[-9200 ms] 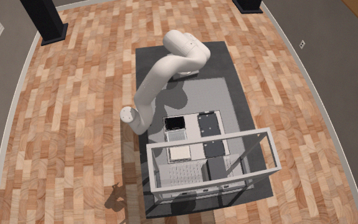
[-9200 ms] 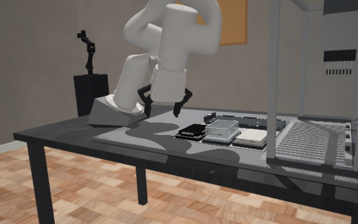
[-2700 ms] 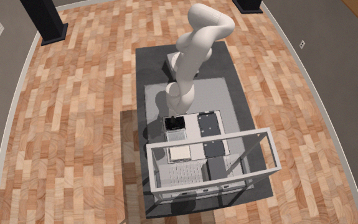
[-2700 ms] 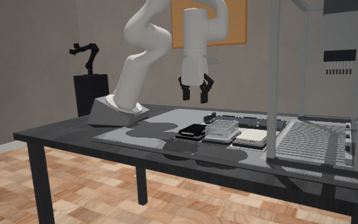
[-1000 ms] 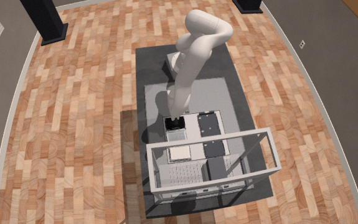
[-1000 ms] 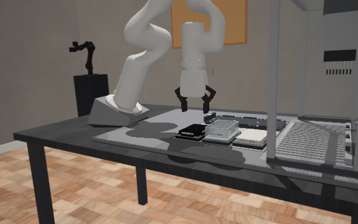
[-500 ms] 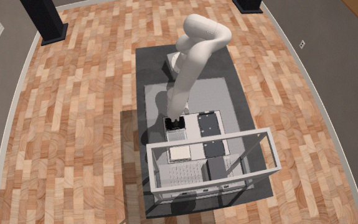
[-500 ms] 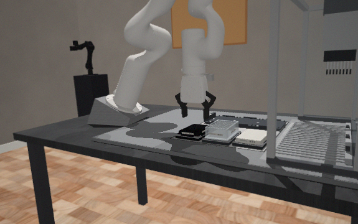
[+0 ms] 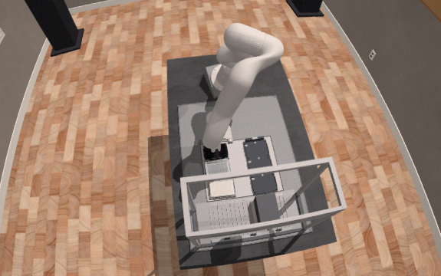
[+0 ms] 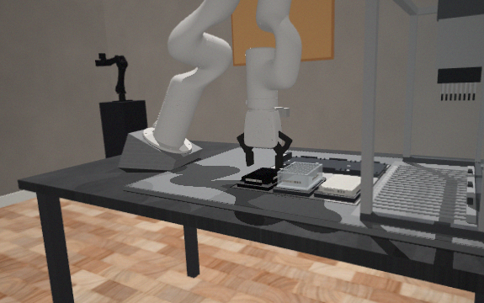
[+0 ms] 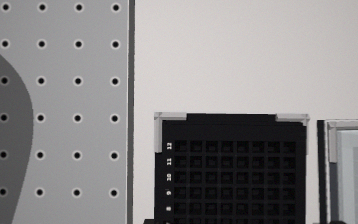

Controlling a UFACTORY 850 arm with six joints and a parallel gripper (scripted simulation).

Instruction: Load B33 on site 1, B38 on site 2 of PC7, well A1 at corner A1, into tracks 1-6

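Now: the black 96-well plate B38 4 cm below my hand. From my hand the other things lie so: nest S1: 5 cm below; then dark carrier PC7: 23 cm to the left, 13 cm ahead, 4 cm below; then nest S3: 22 cm ahead, 5 cm below, 1 cm to the right.
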